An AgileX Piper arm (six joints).
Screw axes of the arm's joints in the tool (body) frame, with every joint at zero. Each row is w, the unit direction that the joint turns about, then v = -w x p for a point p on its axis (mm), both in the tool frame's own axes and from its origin. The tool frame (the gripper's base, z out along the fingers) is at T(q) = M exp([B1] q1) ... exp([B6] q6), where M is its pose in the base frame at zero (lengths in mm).
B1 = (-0.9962, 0, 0.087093, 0, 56.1, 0)
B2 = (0, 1, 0, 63.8, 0, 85)
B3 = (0, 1, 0, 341.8, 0, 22)
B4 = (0, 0, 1, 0, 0, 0)
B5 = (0, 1, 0, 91, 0, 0)
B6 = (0, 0, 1, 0, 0, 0)
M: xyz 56.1 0 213.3 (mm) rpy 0 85.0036 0 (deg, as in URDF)
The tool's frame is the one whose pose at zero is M.
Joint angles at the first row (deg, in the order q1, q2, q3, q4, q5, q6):
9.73 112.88 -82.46 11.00 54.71 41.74
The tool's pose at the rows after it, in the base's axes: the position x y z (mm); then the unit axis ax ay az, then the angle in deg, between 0 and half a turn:
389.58 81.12 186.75 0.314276 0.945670 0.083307 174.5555
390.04 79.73 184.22 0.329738 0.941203 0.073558 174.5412
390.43 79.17 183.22 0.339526 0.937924 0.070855 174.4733
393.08 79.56 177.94 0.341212 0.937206 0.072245 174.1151
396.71 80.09 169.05 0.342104 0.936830 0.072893 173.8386
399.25 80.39 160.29 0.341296 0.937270 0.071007 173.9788
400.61 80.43 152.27 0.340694 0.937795 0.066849 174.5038
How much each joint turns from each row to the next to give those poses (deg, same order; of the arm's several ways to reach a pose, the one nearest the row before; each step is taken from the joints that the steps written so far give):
0.73 0.66 0.00 -4.00 0.00 1.90
0.05 0.34 0.00 -1.39 0.05 2.60
0.00 0.14 0.00 -0.48 -0.11 1.42
0.00 0.80 0.00 0.00 -1.19 0.13
0.00 1.32 0.00 0.01 -1.60 0.00
0.00 1.27 0.00 -0.06 -1.04 -0.16
0.00 1.14 0.00 -0.15 -0.45 -0.06

